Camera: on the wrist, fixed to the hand. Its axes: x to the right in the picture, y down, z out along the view.
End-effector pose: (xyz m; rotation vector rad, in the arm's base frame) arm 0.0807 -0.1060 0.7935 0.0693 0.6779 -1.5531
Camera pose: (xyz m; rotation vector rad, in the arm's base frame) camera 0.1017 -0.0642 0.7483 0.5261 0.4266 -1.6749
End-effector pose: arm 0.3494 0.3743 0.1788 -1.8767 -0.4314 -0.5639
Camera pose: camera 0.3451 0.3147 0.1531 -1.3980 -0.4111 -0.5389
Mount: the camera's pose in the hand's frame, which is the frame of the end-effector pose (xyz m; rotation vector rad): -0.0200 0.0385 -0.0485 0.4506 0.1451 0.0128
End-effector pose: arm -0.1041 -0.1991 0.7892 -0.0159 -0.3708 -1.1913
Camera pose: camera -0.0622 -0.1765 0.7448 0.4556 -0.5026 -1.0674
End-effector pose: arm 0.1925 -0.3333 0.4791 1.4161 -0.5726 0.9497
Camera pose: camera 0.1405 -0.2942 0.4787 1.7224 -0.2661 1.2325
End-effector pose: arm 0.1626 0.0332 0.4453 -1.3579 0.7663 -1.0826
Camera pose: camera 0.1169 0.0295 0.3991 -0.8994 0.5872 -1.2641
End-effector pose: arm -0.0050 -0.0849 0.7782 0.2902 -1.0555 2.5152
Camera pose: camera -0.0055 -0.0801 0.7133 0.2191 -0.4284 2.7156
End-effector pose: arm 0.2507 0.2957 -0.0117 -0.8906 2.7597 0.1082
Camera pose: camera 0.2341 0.3314 0.0401 -0.7796 2.7430 -0.5737
